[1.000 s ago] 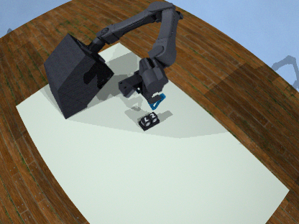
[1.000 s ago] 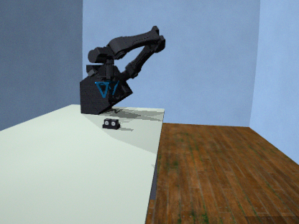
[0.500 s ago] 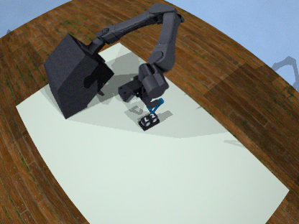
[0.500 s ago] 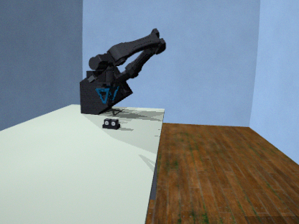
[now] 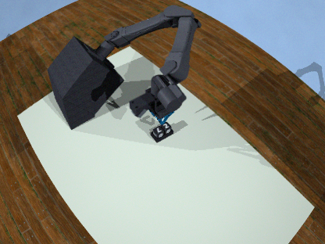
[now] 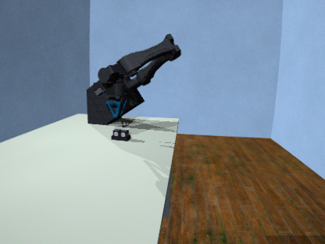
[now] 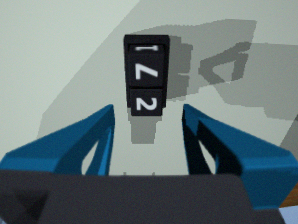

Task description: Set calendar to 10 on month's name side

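The black tray is 100 mm below my hand and 20 mm to the left of it.
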